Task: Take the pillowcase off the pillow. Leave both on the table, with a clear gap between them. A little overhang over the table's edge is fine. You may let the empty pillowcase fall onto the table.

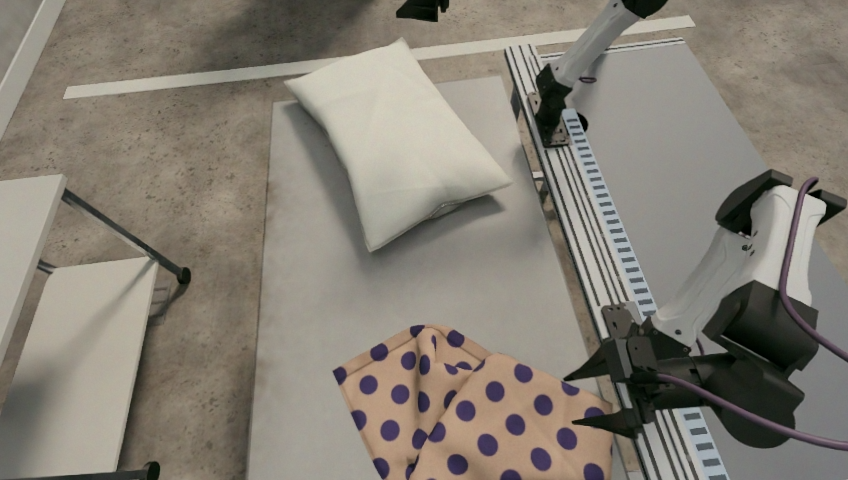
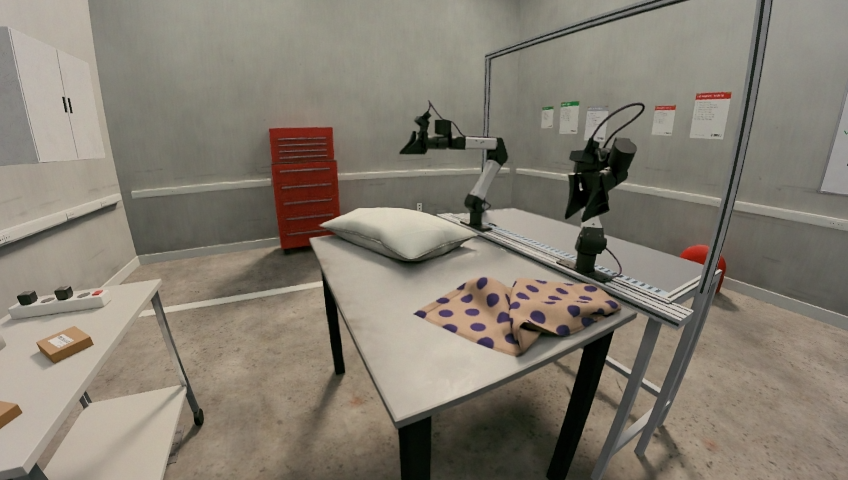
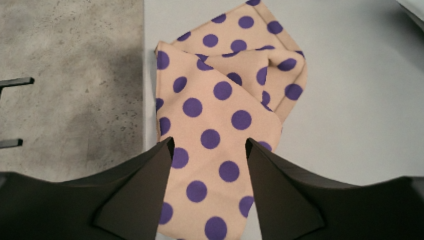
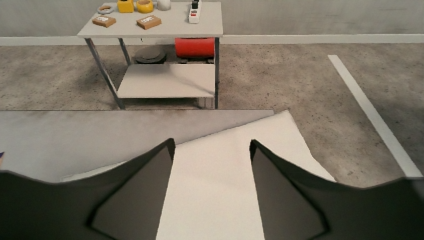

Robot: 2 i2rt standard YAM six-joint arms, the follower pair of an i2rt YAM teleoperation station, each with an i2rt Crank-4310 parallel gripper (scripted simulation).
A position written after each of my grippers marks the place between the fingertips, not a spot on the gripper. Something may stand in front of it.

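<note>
White pillow (image 1: 409,158), (image 2: 403,234), (image 4: 211,183). Pillowcase (image 1: 429,395), (image 2: 483,310), (image 3: 236,76). My right gripper (image 4: 212,141). My left gripper (image 2: 573,219), (image 3: 210,140).
</note>
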